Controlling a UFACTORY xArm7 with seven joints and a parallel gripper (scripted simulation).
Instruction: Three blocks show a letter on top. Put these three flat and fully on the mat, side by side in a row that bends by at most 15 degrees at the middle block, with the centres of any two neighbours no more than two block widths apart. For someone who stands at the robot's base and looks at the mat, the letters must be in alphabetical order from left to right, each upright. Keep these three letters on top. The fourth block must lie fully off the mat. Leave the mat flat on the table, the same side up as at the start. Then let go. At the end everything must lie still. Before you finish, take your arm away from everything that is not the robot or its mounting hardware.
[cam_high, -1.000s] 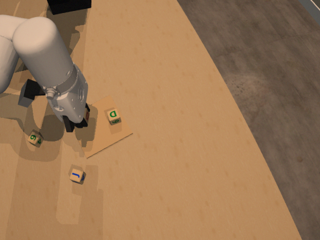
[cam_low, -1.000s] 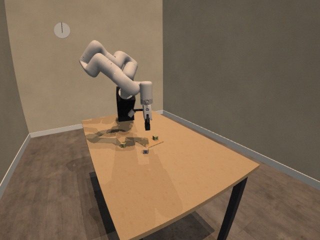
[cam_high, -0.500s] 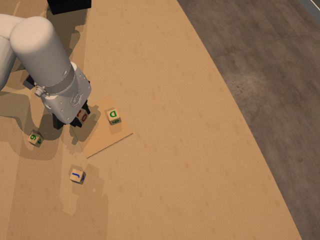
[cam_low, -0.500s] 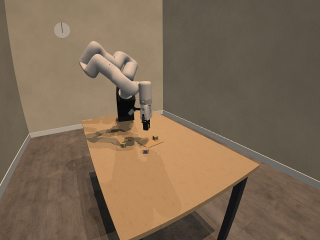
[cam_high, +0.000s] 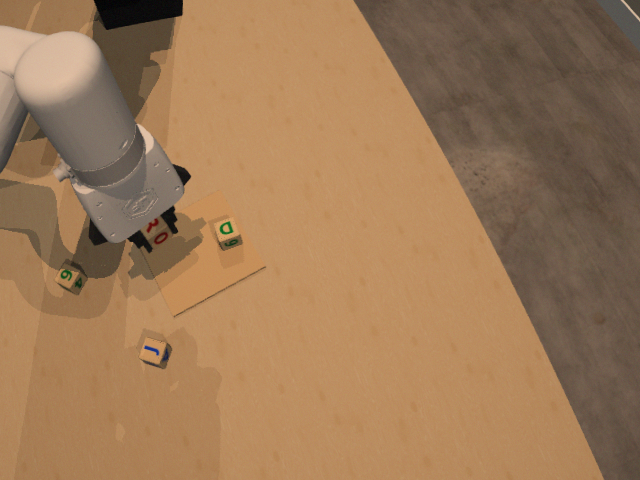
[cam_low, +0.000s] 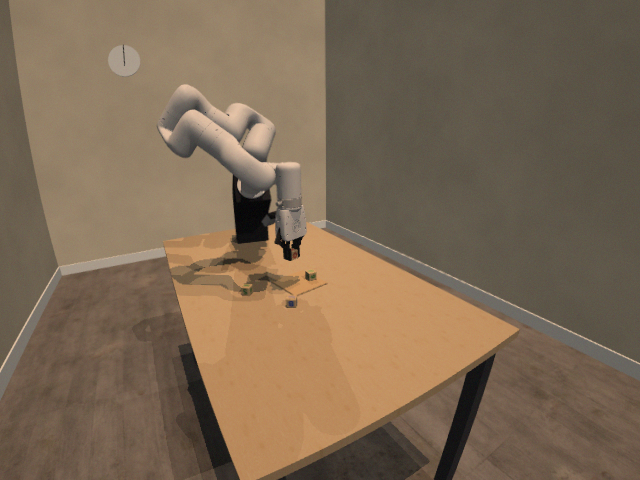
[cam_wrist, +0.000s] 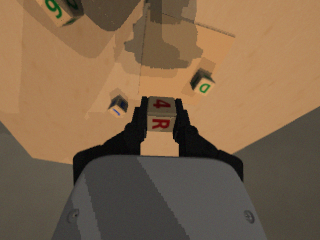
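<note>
Right now my hand is 12 cm above the tan mat, 3 cm to the right of it and 2 cm past it. The rest, counted from my hand: green D block: 11 cm below, 7 cm to the left, 3 cm behind.
</note>
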